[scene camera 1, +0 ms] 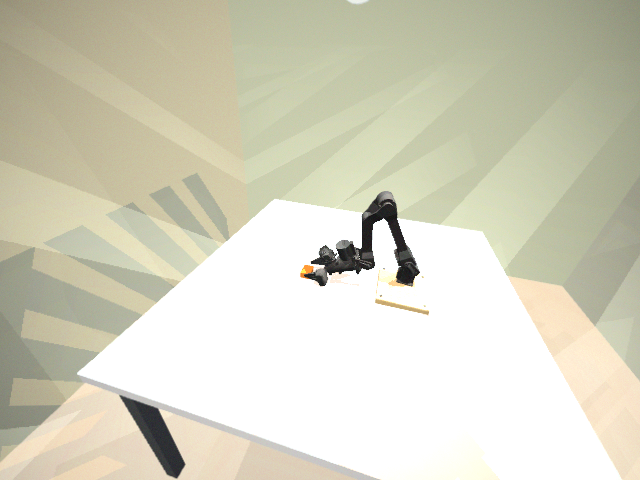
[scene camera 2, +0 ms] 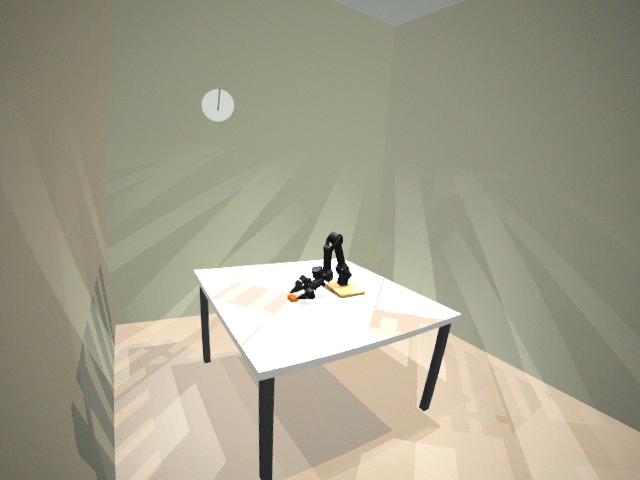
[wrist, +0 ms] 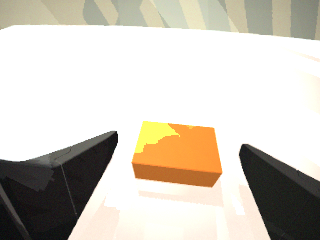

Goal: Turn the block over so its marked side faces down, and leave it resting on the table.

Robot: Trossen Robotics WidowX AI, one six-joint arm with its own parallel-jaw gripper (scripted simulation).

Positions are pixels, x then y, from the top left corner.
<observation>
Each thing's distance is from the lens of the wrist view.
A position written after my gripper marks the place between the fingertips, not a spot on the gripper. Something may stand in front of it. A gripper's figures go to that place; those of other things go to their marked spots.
my gripper (wrist: 177,142): 0.11 m
block (wrist: 184,154): 0.11 m
</observation>
